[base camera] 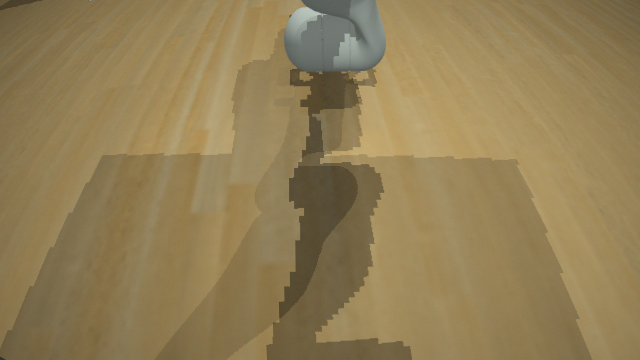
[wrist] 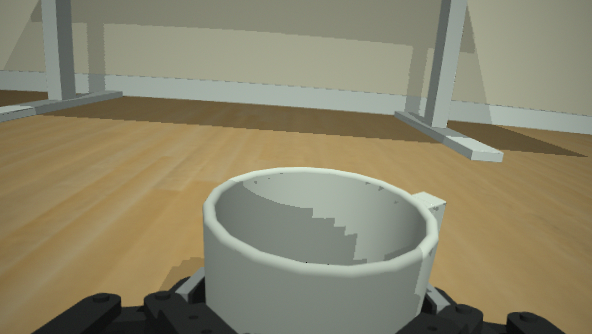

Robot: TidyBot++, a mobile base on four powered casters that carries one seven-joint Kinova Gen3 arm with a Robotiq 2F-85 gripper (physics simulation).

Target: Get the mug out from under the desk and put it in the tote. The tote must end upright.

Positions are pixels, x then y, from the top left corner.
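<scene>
A white mug is visible in the wrist view (292, 242).
</scene>
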